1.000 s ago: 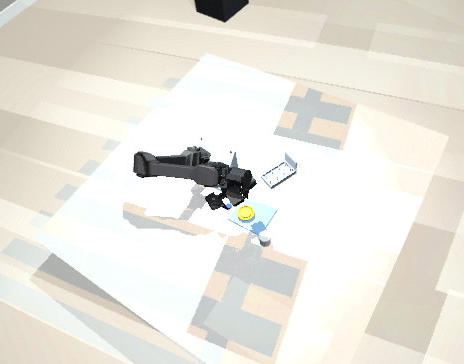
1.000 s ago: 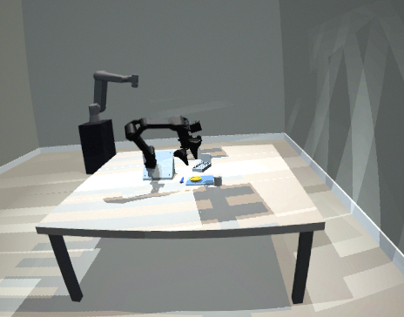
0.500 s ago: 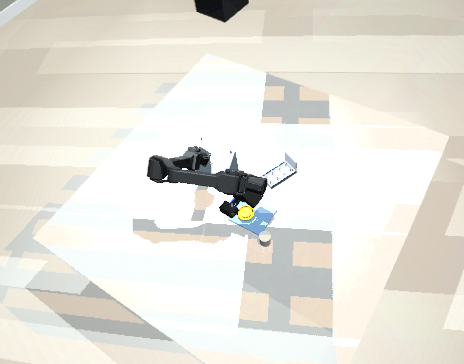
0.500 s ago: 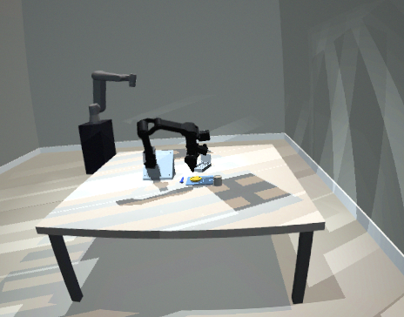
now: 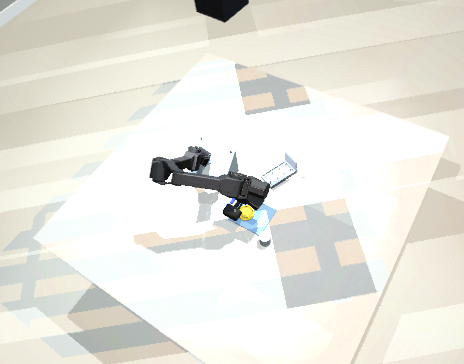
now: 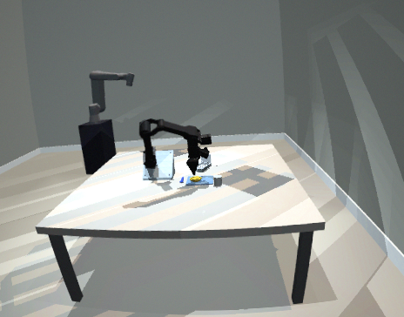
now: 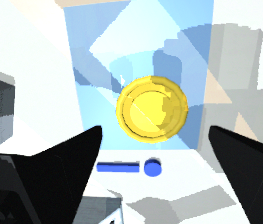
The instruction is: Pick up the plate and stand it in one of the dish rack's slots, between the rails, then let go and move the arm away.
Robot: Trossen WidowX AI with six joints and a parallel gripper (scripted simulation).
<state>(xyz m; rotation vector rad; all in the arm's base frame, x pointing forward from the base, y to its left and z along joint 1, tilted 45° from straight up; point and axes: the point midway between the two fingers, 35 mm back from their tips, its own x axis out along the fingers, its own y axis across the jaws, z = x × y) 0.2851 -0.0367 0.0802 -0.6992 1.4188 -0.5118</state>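
Right now the plate is 40 mm below my gripper tip. Round my gripper tip: light blue mat (20 mm ahead, 10 mm to the left, 50 mm below); white cup (130 mm ahead, 50 mm to the right, 30 mm below); blue spoon (80 mm behind, 10 mm to the left, 50 mm below).
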